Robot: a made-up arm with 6 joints.
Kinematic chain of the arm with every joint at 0, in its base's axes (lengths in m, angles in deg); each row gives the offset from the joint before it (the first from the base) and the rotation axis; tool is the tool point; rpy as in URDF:
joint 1: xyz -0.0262 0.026 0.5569 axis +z
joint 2: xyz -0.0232 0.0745 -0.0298 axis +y
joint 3: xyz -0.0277 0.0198 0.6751 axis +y
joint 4: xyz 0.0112 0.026 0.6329 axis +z
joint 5: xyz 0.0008 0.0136 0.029 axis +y
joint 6: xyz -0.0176 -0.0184 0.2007 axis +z
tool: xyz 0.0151 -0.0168 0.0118 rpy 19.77 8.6 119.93
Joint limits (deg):
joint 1: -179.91..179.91
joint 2: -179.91..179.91
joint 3: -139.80..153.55
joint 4: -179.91..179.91
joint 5: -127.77..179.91
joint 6: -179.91..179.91
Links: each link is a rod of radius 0.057 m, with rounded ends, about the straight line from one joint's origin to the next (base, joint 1, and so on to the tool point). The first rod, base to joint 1, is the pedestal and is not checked.
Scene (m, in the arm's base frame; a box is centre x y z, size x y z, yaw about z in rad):
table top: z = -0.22
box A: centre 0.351 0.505 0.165 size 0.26 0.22 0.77 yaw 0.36
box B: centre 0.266 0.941 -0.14 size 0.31 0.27 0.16 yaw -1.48
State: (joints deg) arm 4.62 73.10 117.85 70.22 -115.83 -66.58
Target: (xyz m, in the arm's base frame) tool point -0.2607 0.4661 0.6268
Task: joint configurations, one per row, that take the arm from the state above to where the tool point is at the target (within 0.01 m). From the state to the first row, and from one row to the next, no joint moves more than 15 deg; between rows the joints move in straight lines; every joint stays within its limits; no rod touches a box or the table.
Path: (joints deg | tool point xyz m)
1: 3.20 67.40 103.33 67.14 -118.81 -73.91 | 0.6834 0.0189 0.2908
2: 1.79 61.71 88.80 64.07 -121.80 -81.24 | 0.8249 0.0166 0.4361
3: 0.37 56.01 74.28 60.99 -124.78 -88.57 | 0.9158 0.0076 0.6309
4: -1.04 50.32 59.75 57.91 -127.77 -95.91 | 0.9423 -0.0039 0.8543
5: 12.51 48.43 67.59 58.64 -127.77 -93.18 | 0.8921 0.2155 0.8182
6: 26.07 46.54 75.43 59.37 -127.77 -90.45 | 0.7892 0.4077 0.7837
7: 39.62 44.65 83.27 60.10 -127.77 -87.72 | 0.6447 0.5595 0.7512
8: 53.18 42.76 91.10 60.82 -127.77 -84.99 | 0.4730 0.6621 0.7214
9: 66.73 40.88 98.94 61.55 -127.77 -82.26 | 0.2902 0.7114 0.6944
10: 80.29 38.99 106.78 62.28 -127.77 -79.54 | 0.1122 0.7087 0.6712
11: 93.84 37.10 114.62 63.01 -127.77 -76.81 | -0.0461 0.6597 0.6520
12: 107.40 35.21 122.46 63.73 -127.77 -74.08 | -0.1730 0.5746 0.6371
13: 120.95 33.33 130.30 64.46 -127.77 -71.35 | -0.2607 0.4661 0.6267

